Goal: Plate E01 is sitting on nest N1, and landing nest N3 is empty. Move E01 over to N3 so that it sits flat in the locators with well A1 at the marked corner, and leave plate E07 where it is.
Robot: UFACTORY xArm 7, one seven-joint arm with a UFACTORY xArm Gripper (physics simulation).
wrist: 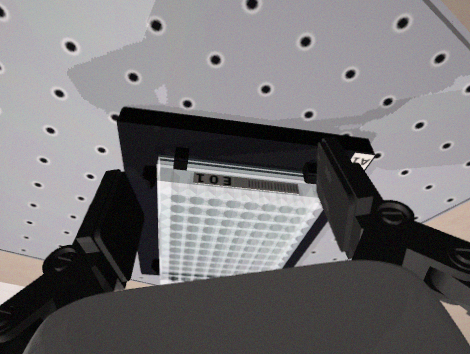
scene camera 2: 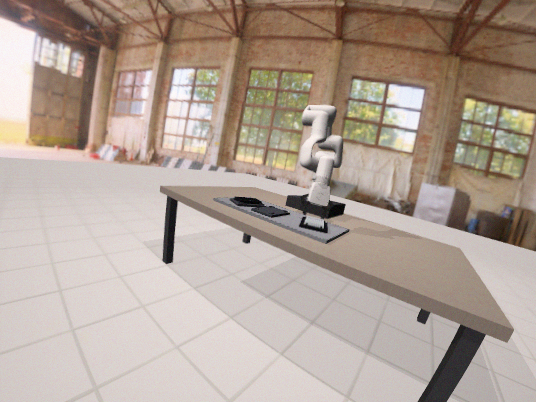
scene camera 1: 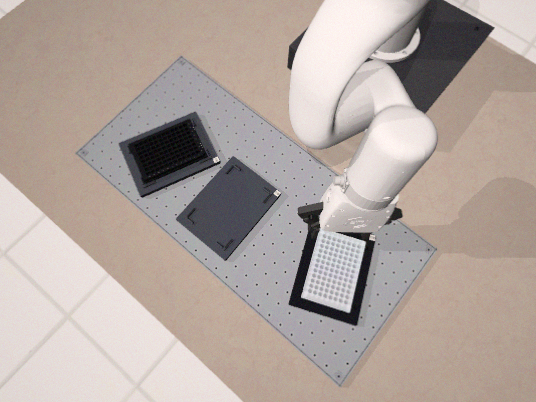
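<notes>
Clear plate E01 sits on black nest N1, its label end towards the gripper and the A1 mark at that end. My gripper is open and empty. In the wrist view its fingers stand to either side of E01's label end, with a wider gap at the left. Their height over the nest is hard to tell. Empty dark nest N3 has corner locators and an A1 mark. Black plate E07 sits on another nest.
The three nests stand on a grey perforated board on the tan table. N3 lies between E01's nest and E07's nest, its corner close to E07's nest. The arm's dark base plate is beyond the board's long side.
</notes>
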